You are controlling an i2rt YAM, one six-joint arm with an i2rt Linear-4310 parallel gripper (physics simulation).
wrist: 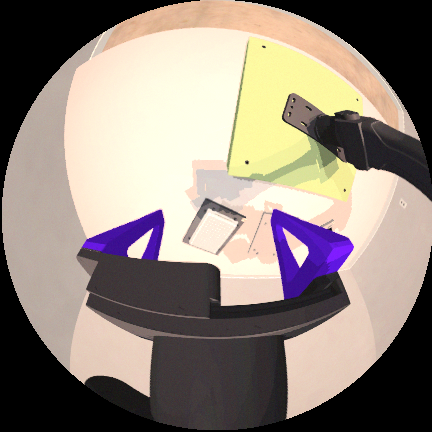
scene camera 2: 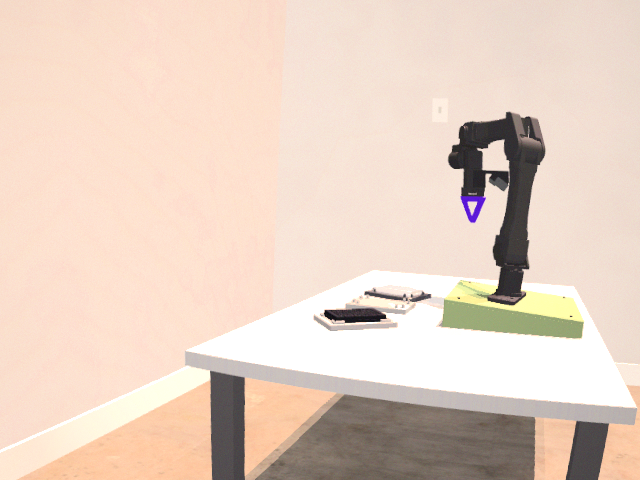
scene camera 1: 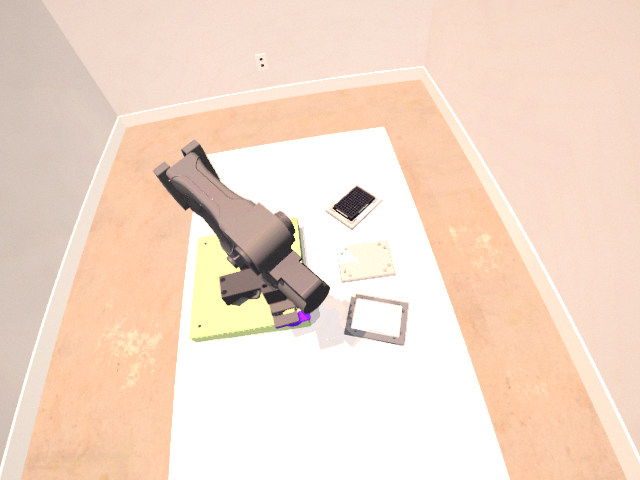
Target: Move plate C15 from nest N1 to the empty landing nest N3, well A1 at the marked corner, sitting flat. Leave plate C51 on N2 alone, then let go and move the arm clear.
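Note:
A white plate [scene camera 1: 377, 317] [scene camera 2: 395, 289] [wrist: 215, 231] sits in a dark grey nest [scene camera 1: 405, 322] [wrist: 202, 210]. A black plate [scene camera 1: 354, 202] [scene camera 2: 355, 314] sits in a pale nest [scene camera 1: 353, 223] [scene camera 2: 361, 326] at the other end of the row. The pale nest between them [scene camera 1: 366, 261] [scene camera 2: 379, 303] is empty, with small corner posts. No labels are readable, so I cannot tell which plate is C15, nor see the marked corner. My gripper [scene camera 2: 472, 219] [wrist: 217, 214] is open and empty, high above the table. In the wrist view the white plate shows between its purple fingers, far below.
The arm's base stands on a yellow-green block [scene camera 1: 232, 320] [scene camera 2: 511, 322] [wrist: 270, 110] beside the nests. The white table [scene camera 1: 310, 413] [scene camera 2: 413, 366] has its edge beyond the row of nests. The arm's shadow falls on the table beside the dark nest.

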